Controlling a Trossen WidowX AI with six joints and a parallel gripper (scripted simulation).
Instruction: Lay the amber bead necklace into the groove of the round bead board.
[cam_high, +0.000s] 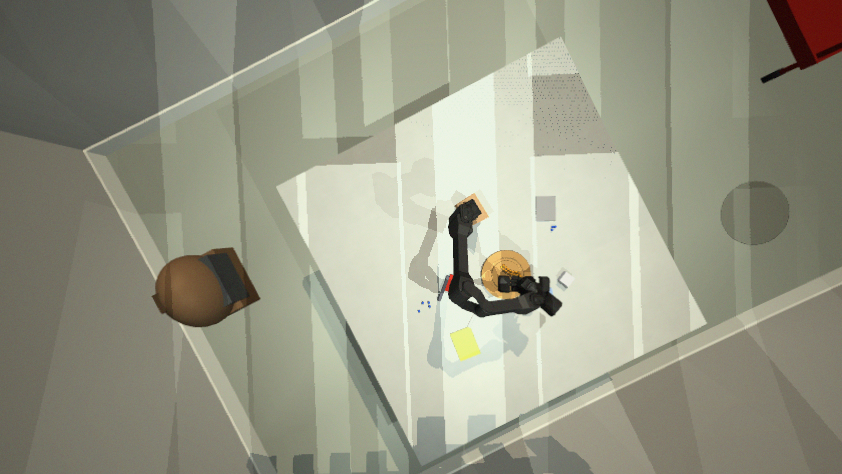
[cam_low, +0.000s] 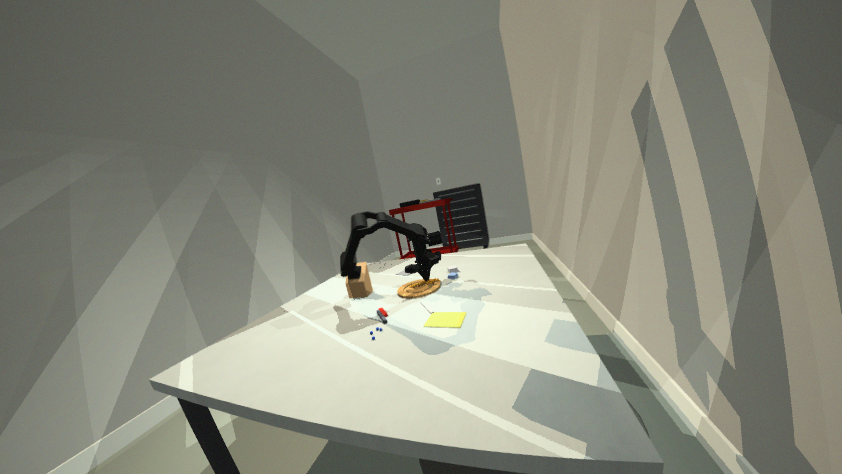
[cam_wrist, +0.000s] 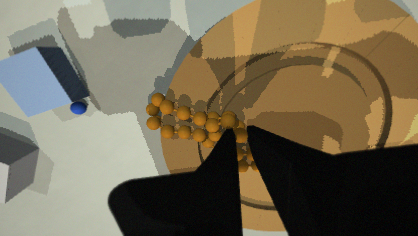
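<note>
The round bead board is 4 cm behind my gripper tip, 2 cm to the right of it and 2 cm below it. Round my gripper tip: light blue cube 11 cm ahead, 8 cm to the left, 2 cm below; red-handled tool 13 cm behind, 25 cm to the right, 2 cm below; white cube 10 cm ahead, 18 cm to the left, 2 cm below.
</note>
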